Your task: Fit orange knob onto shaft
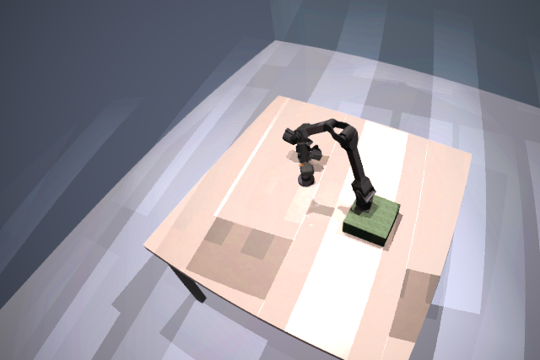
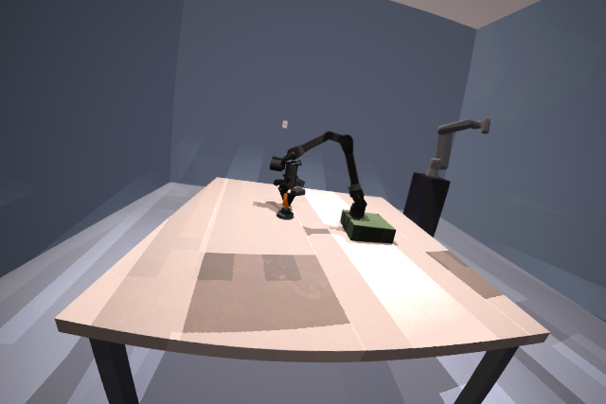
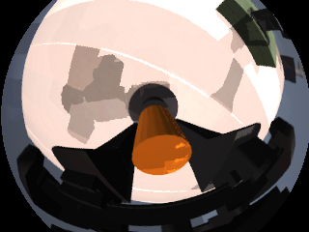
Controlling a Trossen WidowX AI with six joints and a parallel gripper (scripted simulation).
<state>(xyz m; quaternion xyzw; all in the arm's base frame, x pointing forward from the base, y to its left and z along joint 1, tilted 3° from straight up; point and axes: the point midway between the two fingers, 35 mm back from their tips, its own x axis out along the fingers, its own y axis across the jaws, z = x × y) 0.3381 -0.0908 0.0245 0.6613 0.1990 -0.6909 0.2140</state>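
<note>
Right now my gripper tip is 40 mm above the round pedestal. The rest, counted from my gripper tip: orange knob (30 mm above).
</note>
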